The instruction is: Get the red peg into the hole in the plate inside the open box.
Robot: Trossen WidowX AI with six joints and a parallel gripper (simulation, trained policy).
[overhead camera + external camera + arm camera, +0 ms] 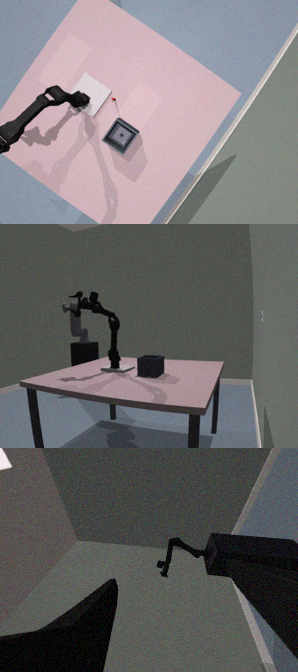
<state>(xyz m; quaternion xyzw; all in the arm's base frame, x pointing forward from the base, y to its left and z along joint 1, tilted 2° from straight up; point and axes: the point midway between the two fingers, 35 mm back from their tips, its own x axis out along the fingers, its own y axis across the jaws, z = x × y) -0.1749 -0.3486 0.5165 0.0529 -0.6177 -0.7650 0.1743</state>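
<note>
Right now the red peg is 36 cm ahead of my gripper tip, 46 cm to the left of it and 52 cm below it.
</note>
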